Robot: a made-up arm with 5 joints. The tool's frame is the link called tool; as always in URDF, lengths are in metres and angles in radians.
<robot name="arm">
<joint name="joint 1" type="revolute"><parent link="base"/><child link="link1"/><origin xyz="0 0 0.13"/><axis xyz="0 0 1"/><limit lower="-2.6" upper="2.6"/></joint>
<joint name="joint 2" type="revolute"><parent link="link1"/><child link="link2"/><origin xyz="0.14 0.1 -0.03"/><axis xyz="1 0 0"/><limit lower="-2.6" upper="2.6"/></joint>
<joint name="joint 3" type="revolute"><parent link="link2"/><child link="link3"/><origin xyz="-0.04 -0.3 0.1"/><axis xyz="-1 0 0"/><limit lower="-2.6" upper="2.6"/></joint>
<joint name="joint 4" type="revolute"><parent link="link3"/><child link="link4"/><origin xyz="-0.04 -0.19 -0.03"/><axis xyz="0 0 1"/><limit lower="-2.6" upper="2.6"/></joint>
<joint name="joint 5" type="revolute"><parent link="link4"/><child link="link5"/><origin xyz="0.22 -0.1 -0.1"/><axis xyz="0 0 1"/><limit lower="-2.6" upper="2.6"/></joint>
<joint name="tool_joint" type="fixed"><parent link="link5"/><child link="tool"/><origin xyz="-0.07 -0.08 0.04"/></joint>
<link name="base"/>
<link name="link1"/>
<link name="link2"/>
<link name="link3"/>
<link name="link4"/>
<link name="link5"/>
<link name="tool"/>
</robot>
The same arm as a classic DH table. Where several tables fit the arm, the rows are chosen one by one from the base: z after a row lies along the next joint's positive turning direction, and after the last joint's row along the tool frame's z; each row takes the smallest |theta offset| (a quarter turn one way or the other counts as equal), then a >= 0, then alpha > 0; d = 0 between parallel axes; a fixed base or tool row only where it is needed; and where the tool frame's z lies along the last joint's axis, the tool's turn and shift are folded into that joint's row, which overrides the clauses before.
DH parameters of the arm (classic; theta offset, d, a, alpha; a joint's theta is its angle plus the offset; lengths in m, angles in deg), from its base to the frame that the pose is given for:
joint 1: 90 0.1 0.1 90
joint 2: -18.43 0 -0.3162 180
joint 3: -18.43 -0.06 -0.19 90
joint 4: 65.56 0 -0.2417 0
joint 5: 73.26 0 0.1063 0
tool (fixed): 131.19 -0.09 0 0
Joint limits (deg, base to tool): -148.97..148.97 -148.97..148.97 -148.97..148.97 -148.97..148.97 -148.97..148.97

